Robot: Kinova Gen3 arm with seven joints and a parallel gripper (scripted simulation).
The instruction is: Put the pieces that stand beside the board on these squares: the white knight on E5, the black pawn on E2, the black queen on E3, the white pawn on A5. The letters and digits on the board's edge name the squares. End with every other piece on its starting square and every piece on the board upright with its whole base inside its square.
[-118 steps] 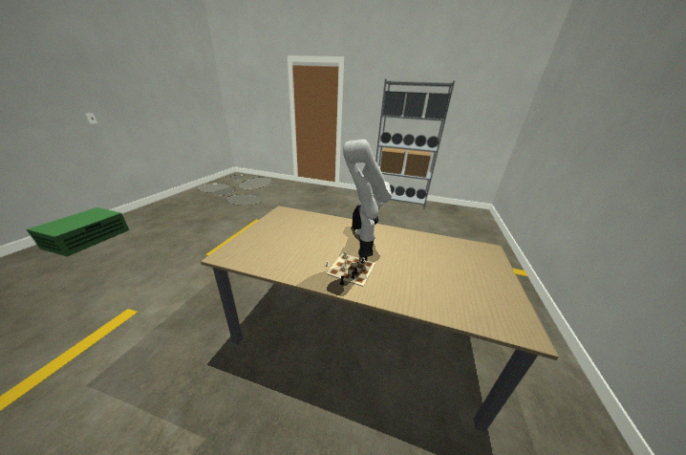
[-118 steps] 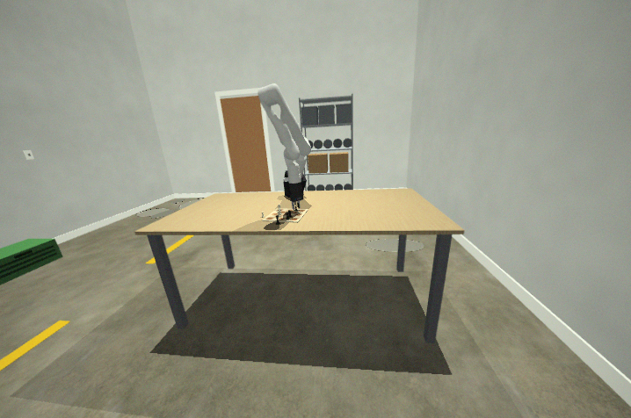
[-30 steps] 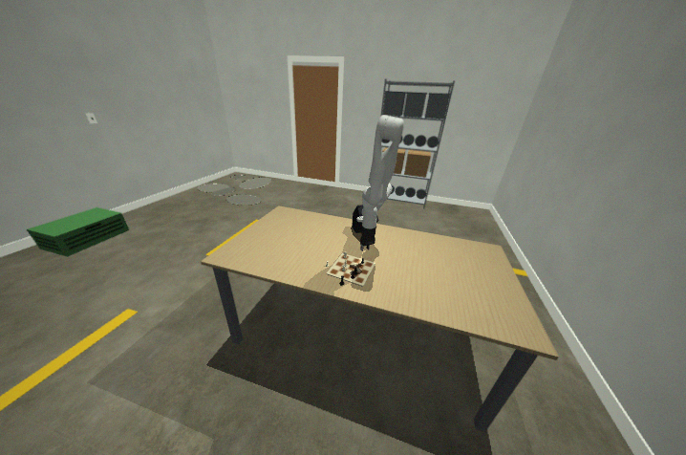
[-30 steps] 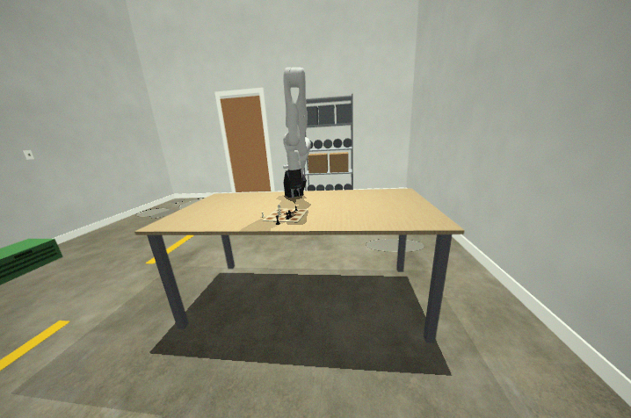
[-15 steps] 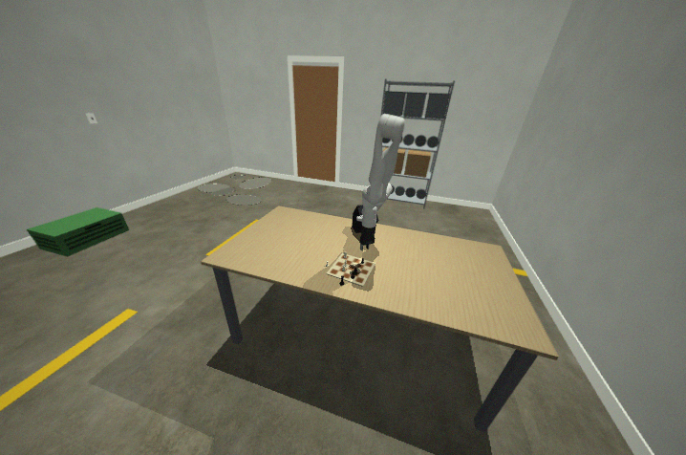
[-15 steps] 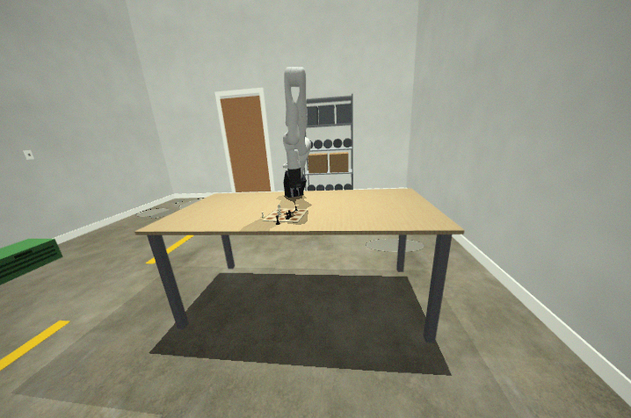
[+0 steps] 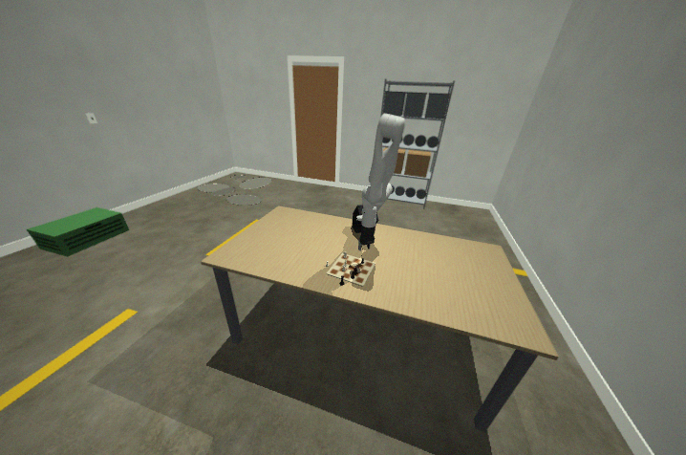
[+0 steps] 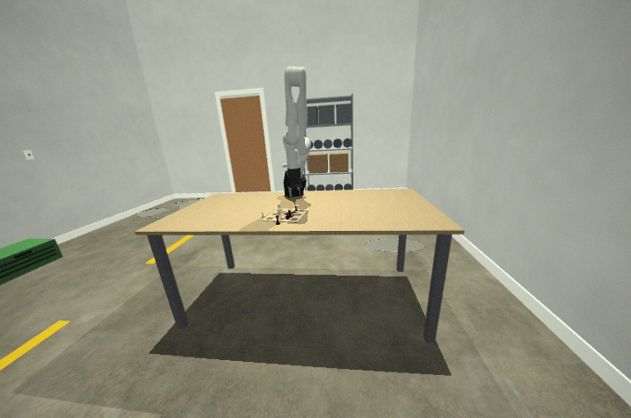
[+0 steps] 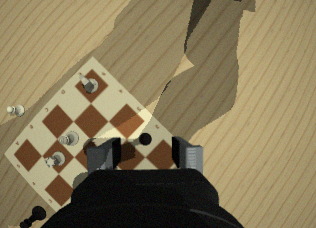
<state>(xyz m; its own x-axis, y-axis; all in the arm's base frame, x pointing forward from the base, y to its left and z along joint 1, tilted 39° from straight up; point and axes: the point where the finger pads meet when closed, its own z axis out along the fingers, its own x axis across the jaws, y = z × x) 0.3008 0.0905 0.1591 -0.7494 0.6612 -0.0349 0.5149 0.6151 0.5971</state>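
Right now my hand is 220 mm short of the black queen and 100 mm above it. Round my hand: black pawn: 100 mm below; chessboard: 80 mm ahead, 20 mm to the right, 120 mm below; white pawn: 140 mm ahead, 150 mm to the right, 110 mm below.
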